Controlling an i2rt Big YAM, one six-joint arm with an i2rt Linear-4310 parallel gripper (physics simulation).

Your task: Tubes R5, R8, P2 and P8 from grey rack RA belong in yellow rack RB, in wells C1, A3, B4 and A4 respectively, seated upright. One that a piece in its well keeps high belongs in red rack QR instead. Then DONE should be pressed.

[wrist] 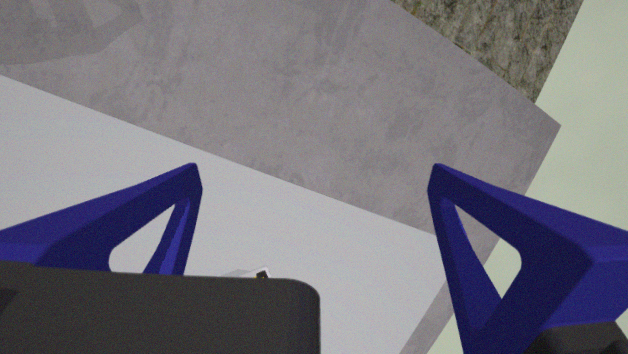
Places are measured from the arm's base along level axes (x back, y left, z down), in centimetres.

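Where they show: gripper, between the fingertips: [314, 176].
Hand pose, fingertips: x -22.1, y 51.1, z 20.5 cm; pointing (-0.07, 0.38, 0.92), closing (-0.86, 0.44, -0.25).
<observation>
After its pixels a point has its place.
My gripper [314, 176] {x -22.1, y 51.1, z 20.5 cm} is open, with its two blue fingers wide apart and nothing between them. It is over the white mat and the grey table top. A small corner of a rack [262, 274] {x -30.5, y 32.6, z 43.3 cm}, black with a white edge and a trace of yellow, shows low in the view, left of the middle; it looks like the yellow rack RB. The dark gripper body hides the rest of it. Grey rack RA, red rack QR, the tubes and the DONE button do not show in this view.
The white mat [345, 250] {x -40.1, y 38.9, z 44.4 cm} lies on the grey table top [320, 110] {x -28.4, y 53.9, z 44.7 cm}. The table's edge and corner are at the right, with a pale green surface [590, 165] beyond. A mottled dark patch [510, 40] is at the upper right. A shadow falls at the upper left.
</observation>
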